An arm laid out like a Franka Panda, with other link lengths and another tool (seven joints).
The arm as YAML. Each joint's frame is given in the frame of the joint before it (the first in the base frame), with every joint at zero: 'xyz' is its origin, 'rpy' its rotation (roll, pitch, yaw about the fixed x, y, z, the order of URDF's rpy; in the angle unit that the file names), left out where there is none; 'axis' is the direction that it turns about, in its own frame. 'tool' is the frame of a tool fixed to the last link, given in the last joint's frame.
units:
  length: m
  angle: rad
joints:
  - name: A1
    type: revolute
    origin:
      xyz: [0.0, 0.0, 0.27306]
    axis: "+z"
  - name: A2
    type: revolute
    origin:
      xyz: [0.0, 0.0, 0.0]
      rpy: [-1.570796, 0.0, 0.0]
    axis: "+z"
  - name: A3
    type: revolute
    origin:
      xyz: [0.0, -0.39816, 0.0]
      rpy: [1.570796, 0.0, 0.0]
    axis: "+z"
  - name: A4
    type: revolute
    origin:
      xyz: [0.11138, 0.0, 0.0]
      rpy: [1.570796, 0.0, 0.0]
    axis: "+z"
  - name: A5
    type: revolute
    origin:
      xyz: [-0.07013, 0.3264, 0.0]
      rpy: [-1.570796, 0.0, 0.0]
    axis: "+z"
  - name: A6
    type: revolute
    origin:
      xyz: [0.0, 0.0, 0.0]
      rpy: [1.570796, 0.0, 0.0]
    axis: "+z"
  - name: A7
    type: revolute
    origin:
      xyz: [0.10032, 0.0, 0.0]
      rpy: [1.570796, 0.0, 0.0]
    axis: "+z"
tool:
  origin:
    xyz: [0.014, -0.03, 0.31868]
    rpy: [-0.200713, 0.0, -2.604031]
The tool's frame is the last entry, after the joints.
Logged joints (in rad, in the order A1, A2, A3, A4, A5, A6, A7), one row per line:
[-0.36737, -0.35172, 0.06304, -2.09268, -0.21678, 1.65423, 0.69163]
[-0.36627, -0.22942, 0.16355, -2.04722, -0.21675, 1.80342, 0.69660]
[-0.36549, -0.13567, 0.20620, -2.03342, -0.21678, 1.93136, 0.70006]
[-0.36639, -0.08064, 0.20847, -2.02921, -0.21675, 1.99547, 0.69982]
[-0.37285, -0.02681, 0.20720, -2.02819, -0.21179, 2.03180, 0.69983]
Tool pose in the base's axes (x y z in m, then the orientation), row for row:
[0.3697, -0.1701, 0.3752, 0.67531, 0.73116, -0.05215, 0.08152]
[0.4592, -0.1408, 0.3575, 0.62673, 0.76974, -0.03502, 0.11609]
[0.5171, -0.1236, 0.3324, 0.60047, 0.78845, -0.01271, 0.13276]
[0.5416, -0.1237, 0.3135, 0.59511, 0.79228, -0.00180, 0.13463]
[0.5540, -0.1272, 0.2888, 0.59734, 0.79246, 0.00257, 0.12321]
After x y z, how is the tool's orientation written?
As a quaternion, x y z w.
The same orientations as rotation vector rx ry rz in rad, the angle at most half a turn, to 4 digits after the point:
[2.0180, 2.1849, -0.1558]
[1.8355, 2.2543, -0.1026]
[1.7419, 2.2873, -0.0369]
[1.7246, 2.2960, -0.0052]
[1.7423, 2.3114, 0.0075]

